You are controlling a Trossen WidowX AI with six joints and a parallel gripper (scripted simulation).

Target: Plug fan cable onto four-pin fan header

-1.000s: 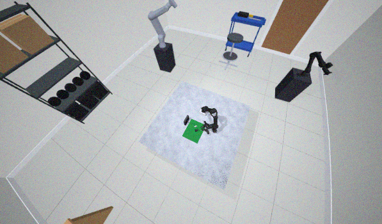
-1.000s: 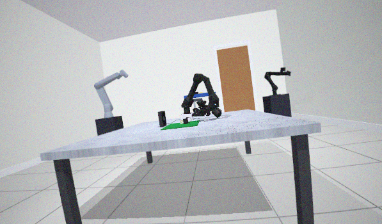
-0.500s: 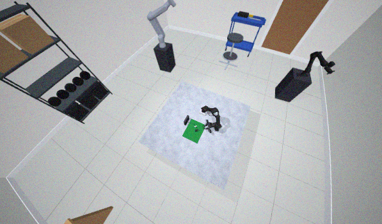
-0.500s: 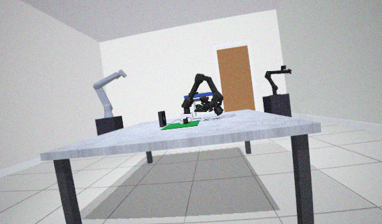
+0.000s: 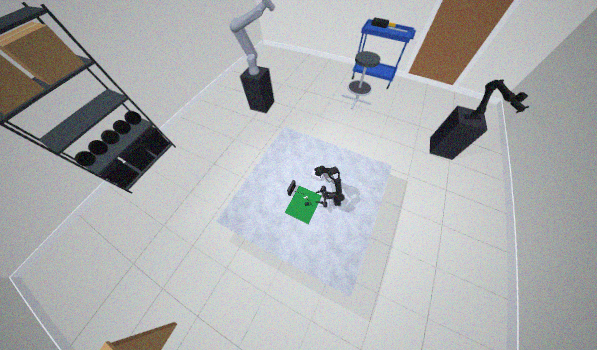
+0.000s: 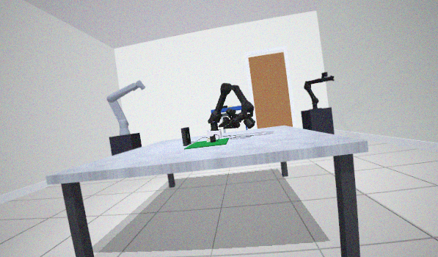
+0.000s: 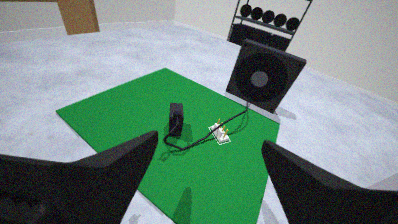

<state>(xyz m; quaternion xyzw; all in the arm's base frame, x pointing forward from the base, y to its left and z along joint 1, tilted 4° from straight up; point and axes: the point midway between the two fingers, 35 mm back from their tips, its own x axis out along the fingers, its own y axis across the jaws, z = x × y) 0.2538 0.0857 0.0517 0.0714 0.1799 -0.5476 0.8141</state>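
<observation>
My gripper tip is 70 mm short of the black fan plug, 60 mm to the left of it and 60 mm above it. From my gripper tip the other things lie so: black fan (20 mm behind, 240 mm to the right, 30 mm below); green board (70 mm ahead, 90 mm to the right, 100 mm below).
</observation>
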